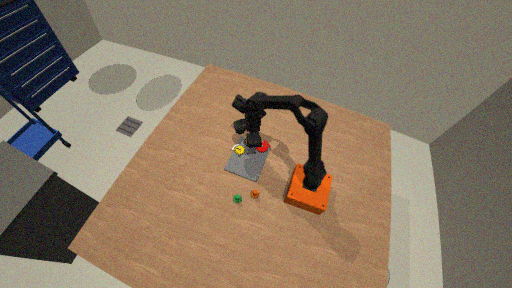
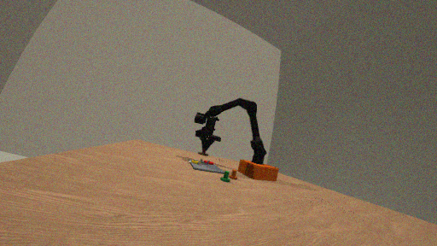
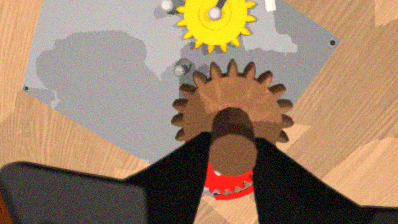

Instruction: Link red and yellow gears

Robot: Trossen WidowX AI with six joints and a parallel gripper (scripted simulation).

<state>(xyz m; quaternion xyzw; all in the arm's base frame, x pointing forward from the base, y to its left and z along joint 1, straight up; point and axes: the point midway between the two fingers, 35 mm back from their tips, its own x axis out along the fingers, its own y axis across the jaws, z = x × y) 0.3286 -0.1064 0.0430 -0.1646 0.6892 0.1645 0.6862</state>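
Right now the yellow gear is 70 mm below my gripper tip, 40 mm to the left of it and 40 mm ahead of it. Round my gripper tip: red gear 70 mm below, 50 mm behind, 20 mm to the right; brown gear 10 mm below; small orange gear 220 mm to the left, 110 mm behind, 70 mm below.
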